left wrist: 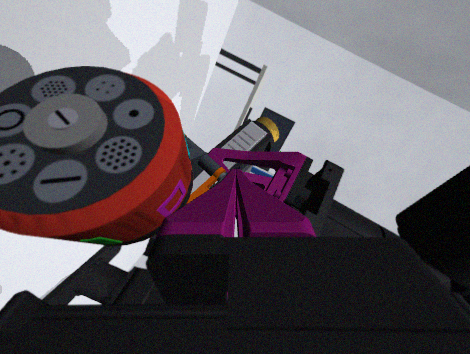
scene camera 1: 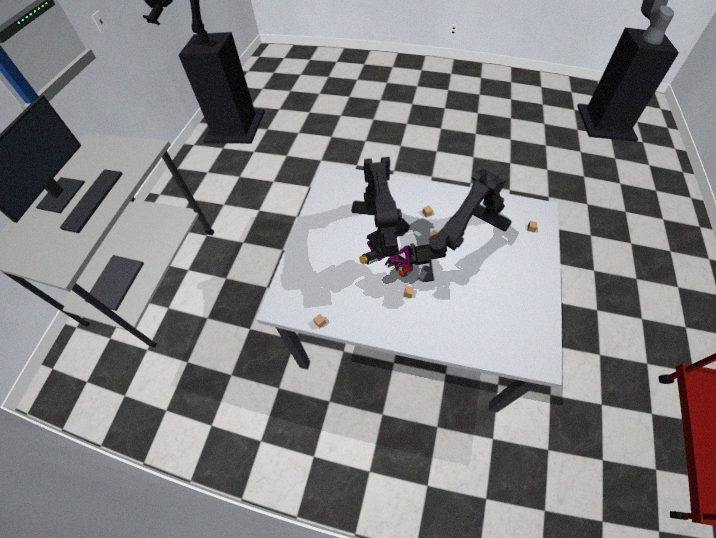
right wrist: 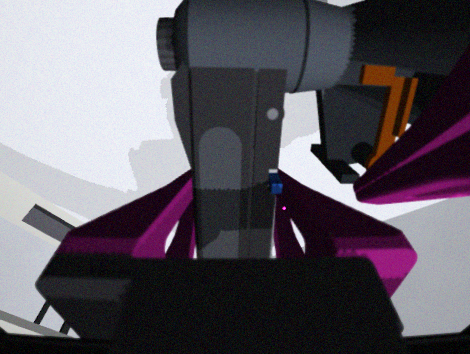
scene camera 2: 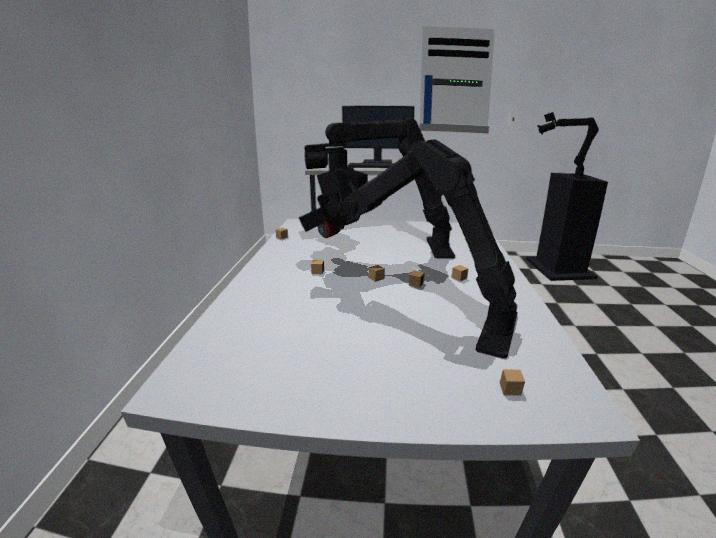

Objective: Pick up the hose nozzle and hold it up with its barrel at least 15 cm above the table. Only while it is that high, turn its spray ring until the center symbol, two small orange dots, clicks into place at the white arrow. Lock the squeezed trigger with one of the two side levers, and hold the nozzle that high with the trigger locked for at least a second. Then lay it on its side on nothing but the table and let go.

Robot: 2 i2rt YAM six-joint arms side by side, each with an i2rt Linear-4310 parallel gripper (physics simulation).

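Places are measured from the left arm's base along level axes (x up, y left, z back), in metres.
Pixels of known places: left gripper, fingertip midpoint: (left wrist: 235, 176) (scene camera 1: 389, 258) (right wrist: 363, 195); right gripper, fingertip midpoint: (scene camera 1: 377, 256) (right wrist: 234, 177); left arm's base, link origin: (scene camera 1: 489, 217) (scene camera 2: 498, 331); right arm's base, link origin: (left wrist: 83, 272) (scene camera 1: 373, 209) (scene camera 2: 439, 248).
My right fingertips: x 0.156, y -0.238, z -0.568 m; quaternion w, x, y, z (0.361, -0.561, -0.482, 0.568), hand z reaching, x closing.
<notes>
For each thing: its top centre in the pictures, then the offset to it from my right fingertips. "spot": a spot on its surface instead. Level surfaces: height alone.
- hose nozzle, surface spot: (right wrist: 225, 105) spot: dx +0.013, dy +0.012, dz +0.045 m
- handle's brass end, surface spot: (left wrist: 268, 129) (scene camera 1: 368, 261) spot: dx +0.038, dy +0.001, dz -0.057 m
- red spray ring, top centre: (left wrist: 184, 196) (scene camera 2: 327, 217) (scene camera 1: 405, 264) dx +0.011, dy +0.111, dz +0.027 m
- orange part, surface spot: (right wrist: 387, 115) spot: dx +0.012, dy +0.066, dz +0.029 m
- white table, surface height: dx -0.156 m
- block, top centre: (scene camera 2: 416, 273) (scene camera 1: 434, 233) dx -0.122, dy +0.090, dz +0.309 m
My right gripper (right wrist: 234, 177) (scene camera 1: 376, 248) is shut on the grey handle of the hose nozzle (right wrist: 225, 105) and holds it above the table. The handle's brass end (left wrist: 268, 129) (scene camera 1: 363, 259) points left in scene camera 1. The red spray ring (left wrist: 172, 150) (scene camera 1: 404, 270) (scene camera 2: 329, 229) shows magenta, green and cyan symbols in the left wrist view; the orange dots and white arrow do not show. My left gripper (left wrist: 235, 176) (scene camera 1: 398, 258) is shut and empty, close beside the ring. In the right wrist view its finger covers the lower end of an orange part (right wrist: 387, 115). I cannot tell the trigger's state.
Several small wooden blocks (scene camera 1: 408, 291) (scene camera 1: 319, 320) (scene camera 1: 427, 211) (scene camera 1: 532, 226) (scene camera 2: 512, 381) lie on the white table (scene camera 1: 491, 323) (scene camera 2: 347, 393). One block (scene camera 1: 434, 233) is partly behind the left arm. A desk with a monitor (scene camera 1: 34, 156) stands at the left, a red cart (scene camera 1: 688, 428) at the right.
</notes>
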